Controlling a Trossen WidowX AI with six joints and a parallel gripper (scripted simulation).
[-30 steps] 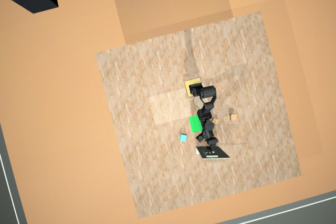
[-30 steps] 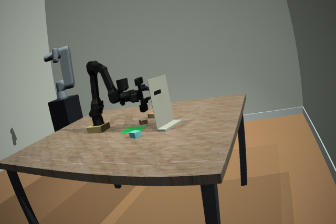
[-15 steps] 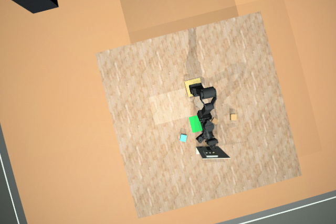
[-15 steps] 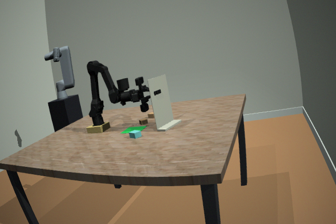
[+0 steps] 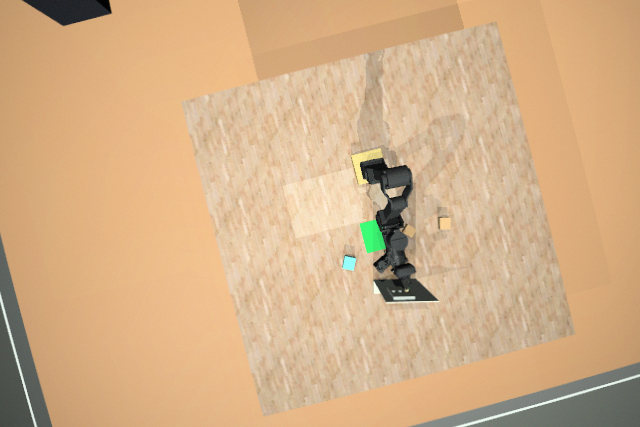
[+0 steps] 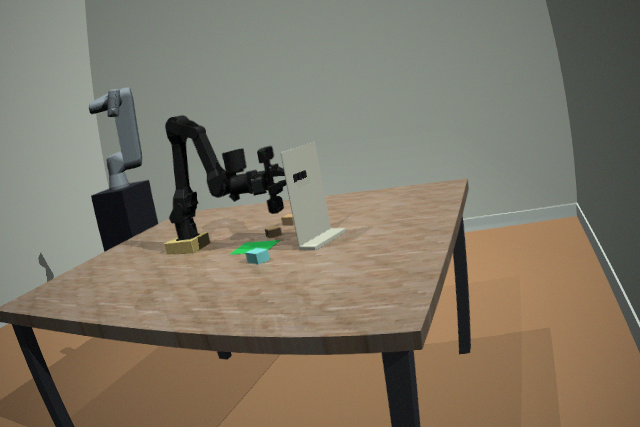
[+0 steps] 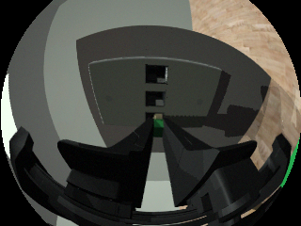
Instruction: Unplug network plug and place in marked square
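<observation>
My gripper tip is 170 mm past the marked green square, 30 mm to the left of it and 190 mm above it. The rest, counted from my gripper tip: tan network plug (10 mm ahead); then upright panel (20 mm ahead, 20 mm to the right, 70 mm below); then cyan block (90 mm behind, 160 mm to the right, 180 mm below).
</observation>
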